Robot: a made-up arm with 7 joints.
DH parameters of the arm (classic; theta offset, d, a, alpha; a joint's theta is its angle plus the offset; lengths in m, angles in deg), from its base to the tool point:
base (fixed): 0 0.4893 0.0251 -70
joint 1: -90 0.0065 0.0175 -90
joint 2: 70 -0.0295 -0.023 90
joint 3: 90 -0.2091 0.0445 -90
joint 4: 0 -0.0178 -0.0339 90
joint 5: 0 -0.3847 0.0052 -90
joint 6: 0 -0.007 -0.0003 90
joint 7: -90 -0.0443 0.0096 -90
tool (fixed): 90 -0.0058 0 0
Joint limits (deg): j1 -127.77..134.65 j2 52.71..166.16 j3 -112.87..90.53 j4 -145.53..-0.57 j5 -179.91..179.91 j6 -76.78..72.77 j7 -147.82..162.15
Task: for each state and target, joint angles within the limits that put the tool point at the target. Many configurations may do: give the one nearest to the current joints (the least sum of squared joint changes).
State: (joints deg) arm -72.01 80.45 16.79 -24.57 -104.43 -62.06 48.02
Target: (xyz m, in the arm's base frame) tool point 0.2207 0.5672 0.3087
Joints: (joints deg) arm -28.44 68.43 11.56 -5.03 -109.06 -34.11 41.09
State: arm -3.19 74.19 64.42 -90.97 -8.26 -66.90 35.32
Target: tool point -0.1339 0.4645 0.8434
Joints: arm -43.66 85.42 90.53 -60.08 -3.26 -51.92 31.53
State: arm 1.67 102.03 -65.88 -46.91 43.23 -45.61 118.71
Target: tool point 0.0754 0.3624 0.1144
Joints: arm 7.13 87.53 -71.44 -65.16 41.60 -48.18 118.29
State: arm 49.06 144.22 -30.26 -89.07 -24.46 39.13 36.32
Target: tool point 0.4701 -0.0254 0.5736
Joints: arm 11.58 155.22 14.20 -112.00 -27.13 41.51 35.82
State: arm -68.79 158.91 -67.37 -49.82 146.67 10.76 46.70
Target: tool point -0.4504 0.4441 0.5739
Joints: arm -98.33 166.16 -77.90 -15.50 148.21 6.57 48.66
